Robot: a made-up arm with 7 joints. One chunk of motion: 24 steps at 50 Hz.
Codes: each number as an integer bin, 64 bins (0 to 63) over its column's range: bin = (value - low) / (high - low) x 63, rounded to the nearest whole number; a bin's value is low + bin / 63 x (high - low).
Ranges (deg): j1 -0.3..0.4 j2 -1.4..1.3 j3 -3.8..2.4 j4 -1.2..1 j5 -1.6..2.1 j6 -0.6..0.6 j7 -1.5..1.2
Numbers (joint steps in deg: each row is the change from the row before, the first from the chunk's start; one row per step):
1: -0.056 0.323 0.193 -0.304 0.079 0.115 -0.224
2: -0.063 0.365 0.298 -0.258 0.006 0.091 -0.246
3: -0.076 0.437 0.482 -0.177 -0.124 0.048 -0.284
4: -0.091 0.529 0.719 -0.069 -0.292 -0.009 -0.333
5: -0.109 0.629 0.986 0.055 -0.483 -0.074 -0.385
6: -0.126 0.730 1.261 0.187 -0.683 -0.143 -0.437
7: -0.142 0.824 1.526 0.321 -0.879 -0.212 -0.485
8: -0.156 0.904 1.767 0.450 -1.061 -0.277 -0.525
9: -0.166 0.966 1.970 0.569 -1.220 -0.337 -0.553
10: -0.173 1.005 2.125 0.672 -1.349 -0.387 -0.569
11: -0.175 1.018 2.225 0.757 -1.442 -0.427 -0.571
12: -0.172 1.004 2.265 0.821 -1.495 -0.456 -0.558
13: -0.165 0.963 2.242 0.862 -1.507 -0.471 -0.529
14: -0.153 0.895 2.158 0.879 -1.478 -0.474 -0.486
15: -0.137 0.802 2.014 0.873 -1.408 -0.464 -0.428
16: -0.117 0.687 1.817 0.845 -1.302 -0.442 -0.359
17: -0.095 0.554 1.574 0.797 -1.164 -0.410 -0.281
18: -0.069 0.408 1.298 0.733 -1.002 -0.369 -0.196
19: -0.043 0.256 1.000 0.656 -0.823 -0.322 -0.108
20: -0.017 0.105 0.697 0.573 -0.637 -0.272 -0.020
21: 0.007 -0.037 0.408 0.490 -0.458 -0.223 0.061
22: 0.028 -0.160 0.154 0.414 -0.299 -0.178 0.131
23: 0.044 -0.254 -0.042 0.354 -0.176 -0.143 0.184
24: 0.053 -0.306 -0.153 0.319 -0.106 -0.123 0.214
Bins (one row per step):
1: 22 40 41 26 29 38 30
2: 21 41 42 27 27 36 29
3: 20 43 44 29 25 34 28
4: 19 45 46 32 22 31 27
5: 17 47 49 36 19 28 26
6: 16 50 51 40 16 24 25
7: 14 52 54 44 12 20 24
8: 13 54 57 47 9 17 23
9: 12 55 59 51 6 14 22
10: 11 56 60 54 4 11 22
11: 11 56 61 56 3 9 22
12: 12 56 62 58 2 8 22
13: 12 55 61 59 2 7 23
14: 13 54 61 60 2 7 24
15: 15 51 59 59 3 7 25
16: 16 49 57 59 5 8 27
17: 18 46 55 57 7 10 28
18: 21 42 52 55 10 12 30
19: 23 39 49 53 13 15 32
20: 25 35 46 51 16 17 35
21: 28 32 43 48 19 20 36
22: 30 29 40 46 22 22 38
23: 31 27 38 45 24 24 39
24: 32 26 37 43 25 25 40

